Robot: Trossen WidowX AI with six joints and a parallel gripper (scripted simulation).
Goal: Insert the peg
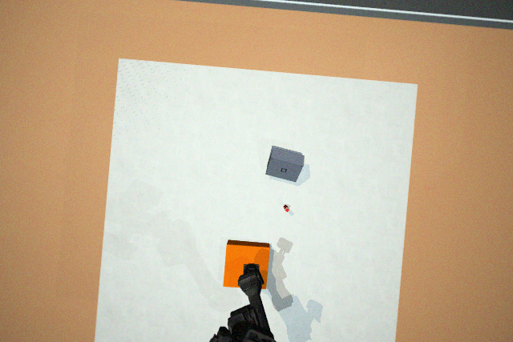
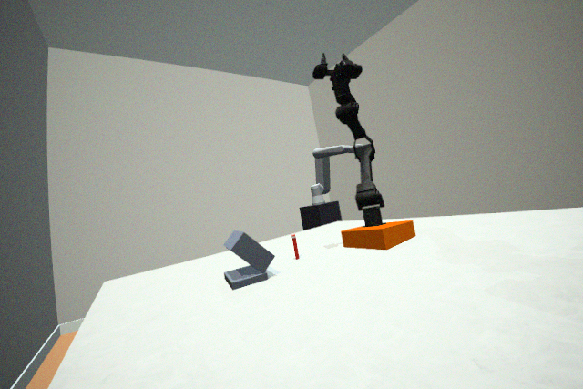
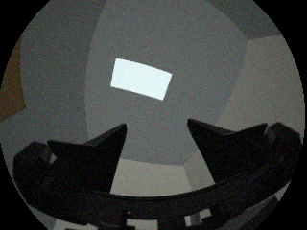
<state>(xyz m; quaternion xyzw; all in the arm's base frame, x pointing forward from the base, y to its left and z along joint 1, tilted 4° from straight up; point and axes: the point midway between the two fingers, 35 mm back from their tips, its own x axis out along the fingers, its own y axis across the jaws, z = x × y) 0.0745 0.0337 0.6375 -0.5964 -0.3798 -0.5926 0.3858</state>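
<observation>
The red peg is 670 mm below my gripper tip, 230 mm ahead of it and 140 mm to the right of it. The rest, counted from my gripper tip: grey sloped panel (650 mm below, 420 mm ahead, 120 mm to the right).
</observation>
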